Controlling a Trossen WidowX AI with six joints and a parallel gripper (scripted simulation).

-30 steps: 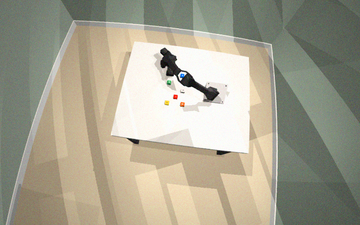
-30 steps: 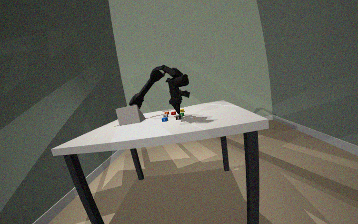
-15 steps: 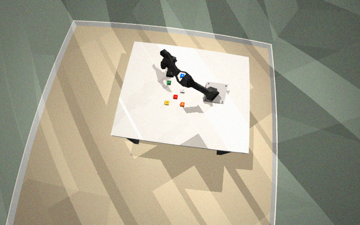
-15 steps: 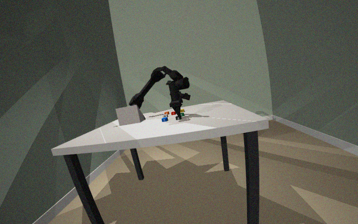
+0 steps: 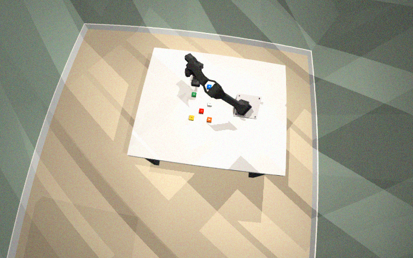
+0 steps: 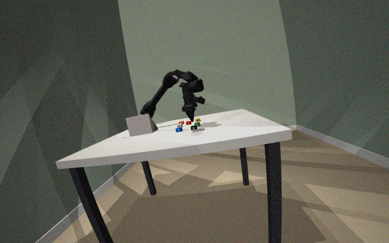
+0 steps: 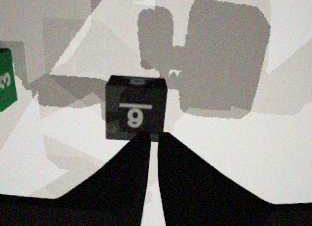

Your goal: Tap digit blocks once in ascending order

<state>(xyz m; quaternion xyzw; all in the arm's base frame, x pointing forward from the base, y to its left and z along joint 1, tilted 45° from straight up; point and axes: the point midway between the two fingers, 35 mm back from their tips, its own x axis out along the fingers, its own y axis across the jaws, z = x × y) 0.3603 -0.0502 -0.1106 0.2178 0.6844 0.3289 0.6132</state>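
The dark grey block lies 1 cm to the left of my gripper tip and 4 cm below it. Also, from my gripper tip: blue block 9 cm behind, 1 cm to the left, 4 cm below; then white block 13 cm behind, 14 cm to the left, 4 cm below; then green block 10 cm to the left, 4 cm below.
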